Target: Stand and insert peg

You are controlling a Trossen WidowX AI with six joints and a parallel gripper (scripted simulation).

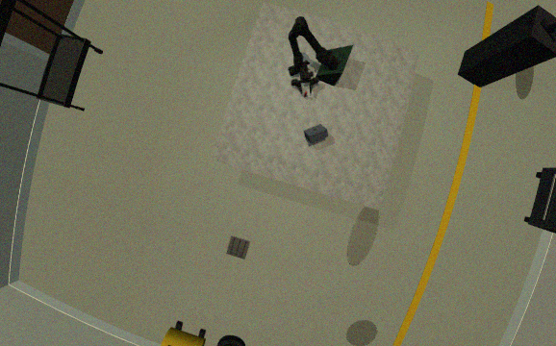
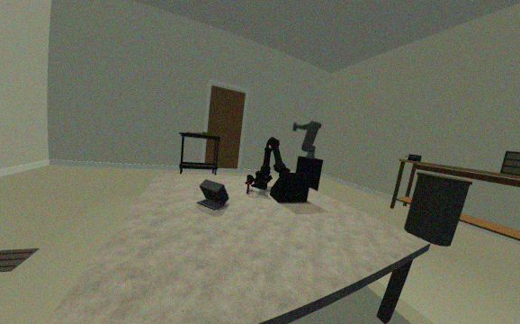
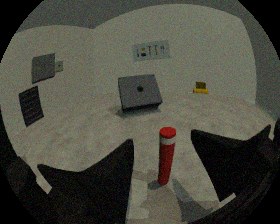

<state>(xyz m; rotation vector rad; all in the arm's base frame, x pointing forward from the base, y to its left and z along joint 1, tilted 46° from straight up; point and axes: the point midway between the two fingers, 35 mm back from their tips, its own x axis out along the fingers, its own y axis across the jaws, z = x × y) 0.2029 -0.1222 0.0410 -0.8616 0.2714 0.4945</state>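
The red peg is 10 mm below my gripper tip. Round my gripper tip: sloped grey panel 230 mm ahead, 170 mm to the left.
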